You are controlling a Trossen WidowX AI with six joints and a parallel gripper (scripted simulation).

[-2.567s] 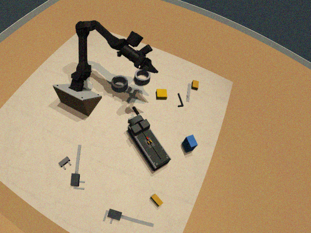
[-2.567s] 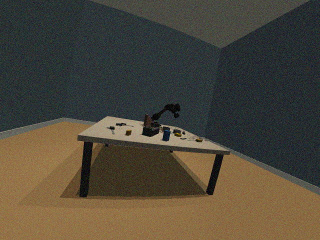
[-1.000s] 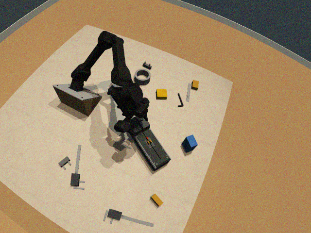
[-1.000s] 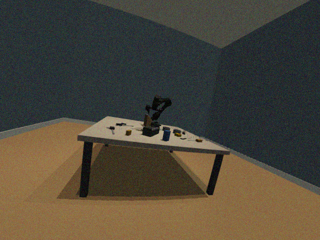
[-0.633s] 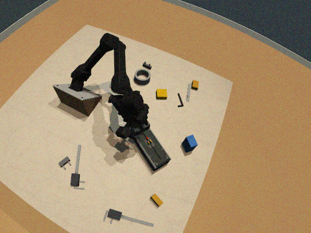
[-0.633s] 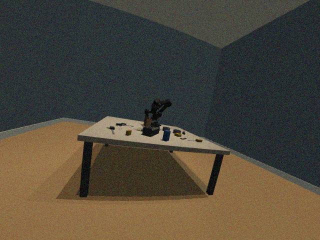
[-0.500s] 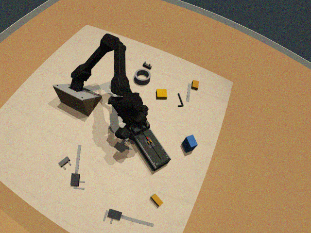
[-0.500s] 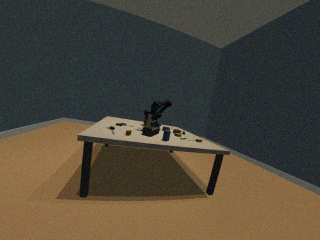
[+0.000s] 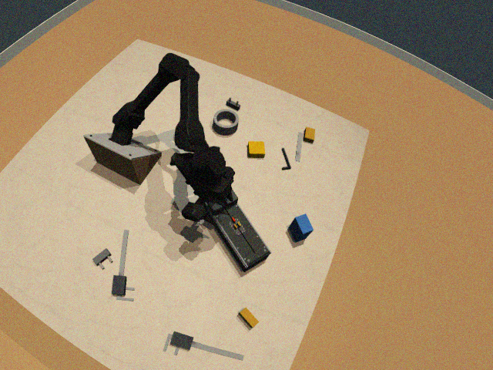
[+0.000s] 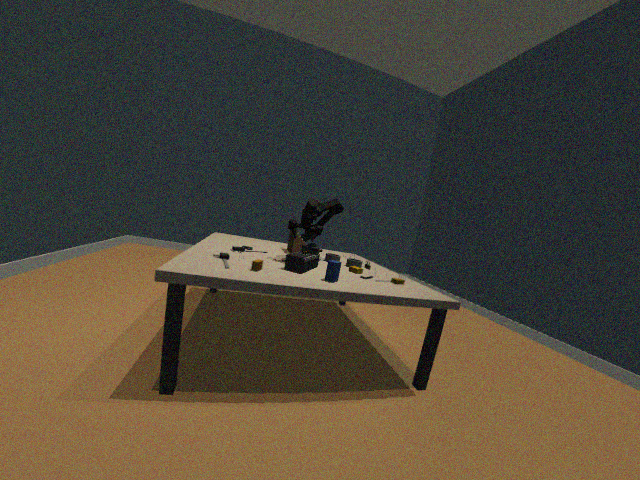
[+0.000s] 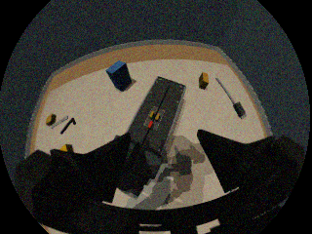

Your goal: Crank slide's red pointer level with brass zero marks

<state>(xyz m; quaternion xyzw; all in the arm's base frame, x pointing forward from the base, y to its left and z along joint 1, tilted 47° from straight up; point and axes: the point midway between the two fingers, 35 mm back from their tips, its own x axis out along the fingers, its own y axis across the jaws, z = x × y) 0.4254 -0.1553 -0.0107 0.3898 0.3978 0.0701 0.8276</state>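
Now: gripper tip 130 mm to the right of the crank handle, 80 mm past it and 60 mm above it. Also, from my gripper tip: yellow block (350 mm to the left, 130 mm below); red pointer (60 mm below, 30 mm ahead, 10 mm to the left); blue cube (250 mm ahead, 100 mm below, 90 mm to the left).
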